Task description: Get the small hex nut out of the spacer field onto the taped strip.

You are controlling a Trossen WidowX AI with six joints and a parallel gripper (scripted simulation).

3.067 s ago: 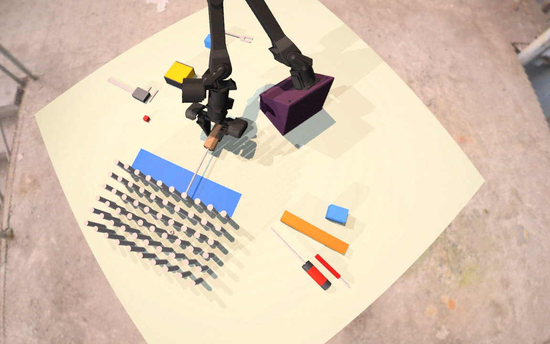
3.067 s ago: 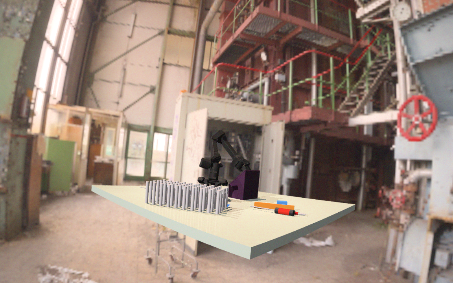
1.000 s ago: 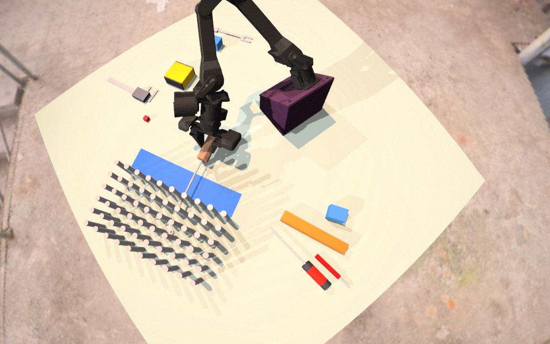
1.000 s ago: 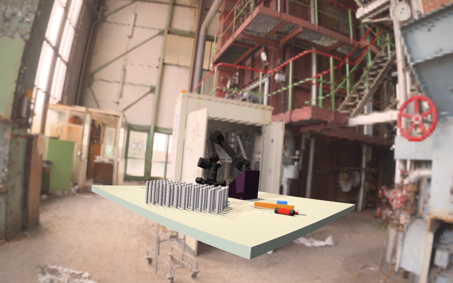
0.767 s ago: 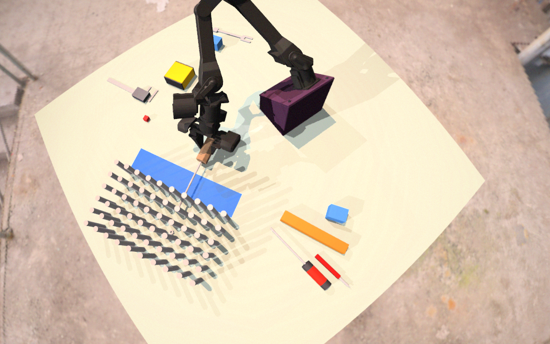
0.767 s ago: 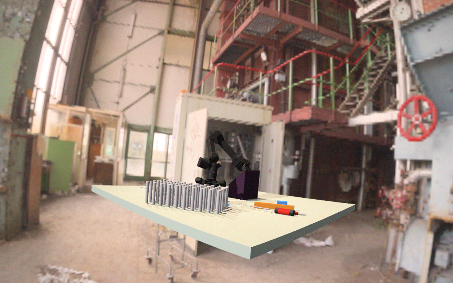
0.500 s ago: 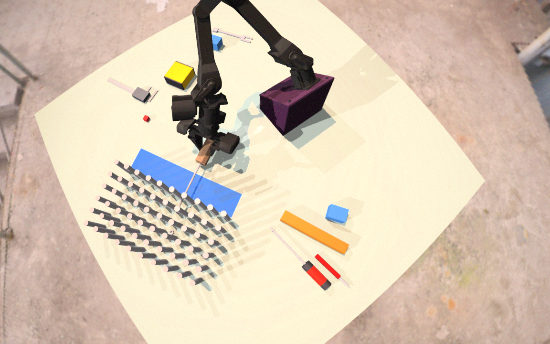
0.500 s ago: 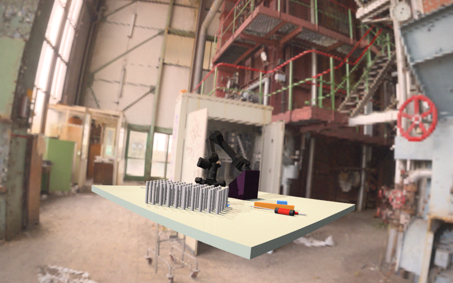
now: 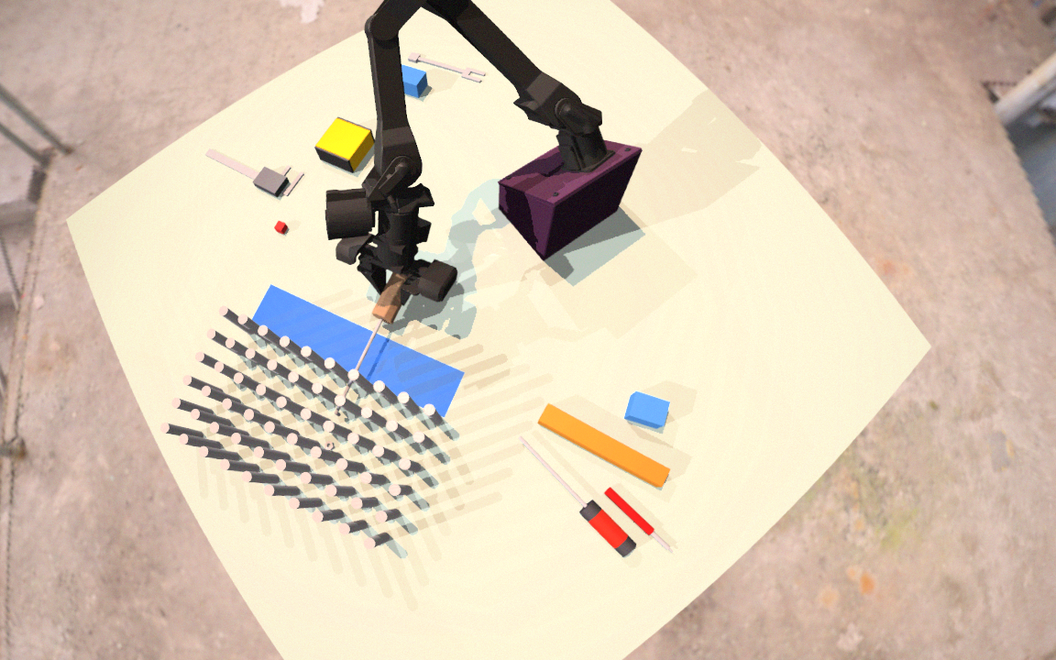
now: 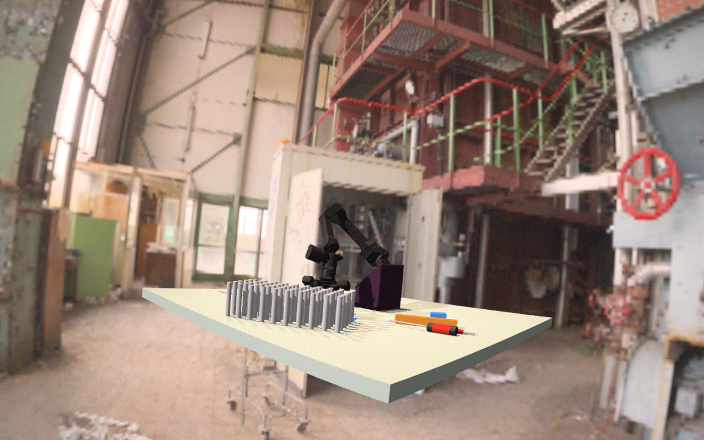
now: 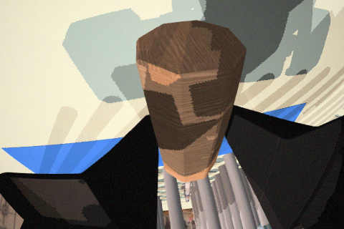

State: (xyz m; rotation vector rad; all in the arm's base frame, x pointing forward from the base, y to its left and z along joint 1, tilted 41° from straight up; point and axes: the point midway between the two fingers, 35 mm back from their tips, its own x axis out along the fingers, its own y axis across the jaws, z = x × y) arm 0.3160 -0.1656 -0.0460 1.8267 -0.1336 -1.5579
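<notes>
The blue taped strip is 11 cm ahead of my gripper tip and 3 cm below it. Also, from my gripper tip: yellow block (31 cm to the right, 14 cm behind, 1 cm below); red cube (27 cm to the right, 6 cm ahead, 2 cm below); thin-shafted tool (9 cm ahead, 4 cm to the left).
</notes>
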